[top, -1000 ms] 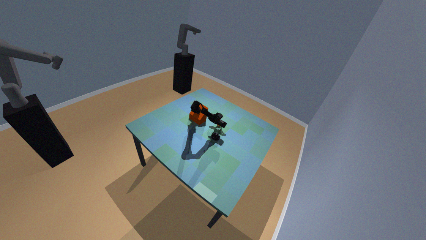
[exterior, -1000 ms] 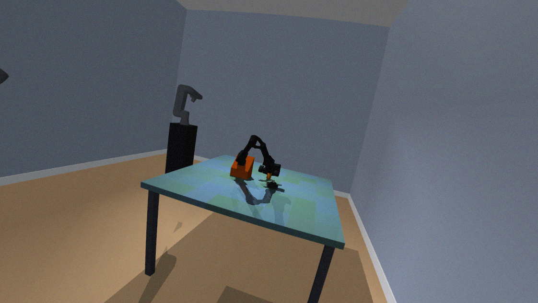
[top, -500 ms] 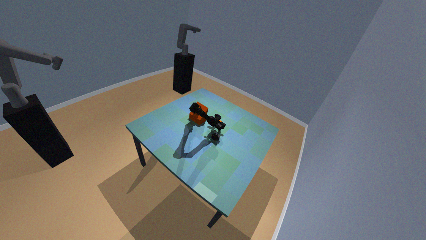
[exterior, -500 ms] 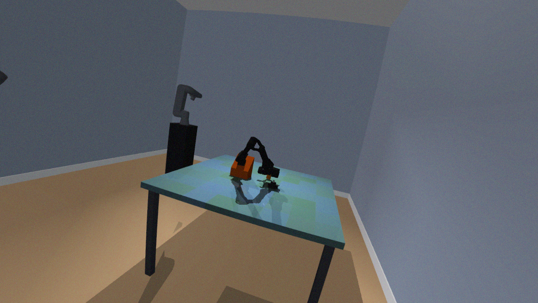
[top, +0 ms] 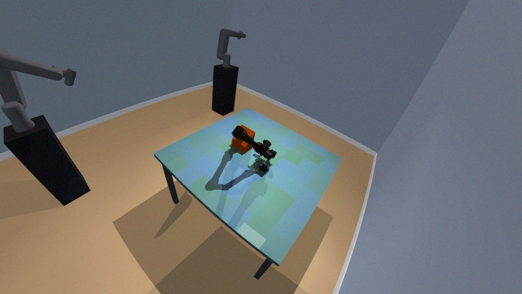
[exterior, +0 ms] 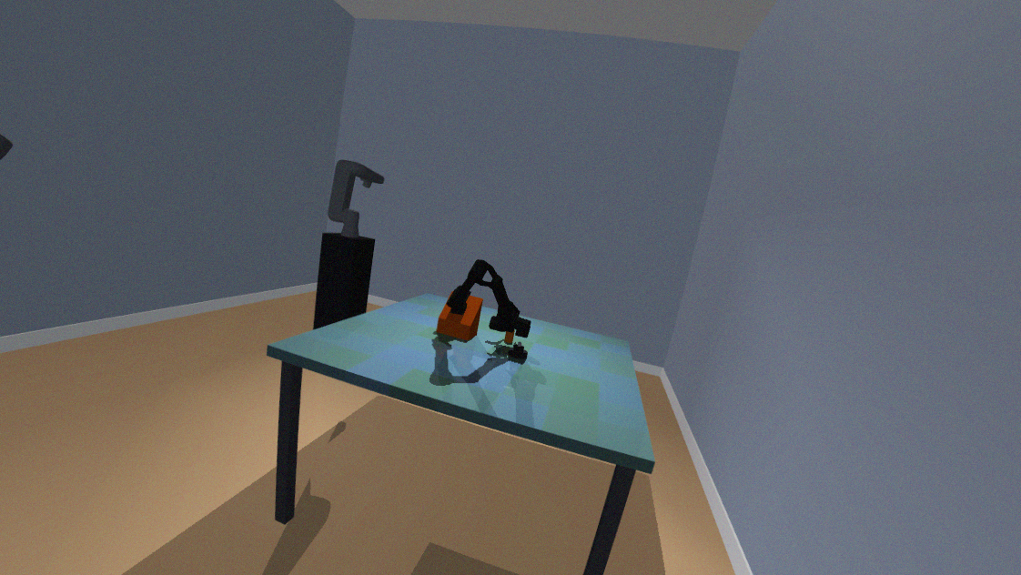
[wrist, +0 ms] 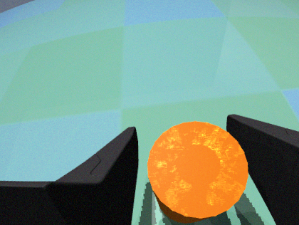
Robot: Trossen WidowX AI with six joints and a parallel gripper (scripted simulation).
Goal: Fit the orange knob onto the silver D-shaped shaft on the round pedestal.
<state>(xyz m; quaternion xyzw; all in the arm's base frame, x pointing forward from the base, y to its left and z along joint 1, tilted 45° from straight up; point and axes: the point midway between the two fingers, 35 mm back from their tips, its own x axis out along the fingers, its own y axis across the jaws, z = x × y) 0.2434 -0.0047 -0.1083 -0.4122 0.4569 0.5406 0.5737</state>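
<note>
My gripper tip is now 3 cm to the left of the orange knob. The rest, counted from my gripper tip: pedestal 7 cm ahead, 19 cm to the right, 1 cm below.
</note>
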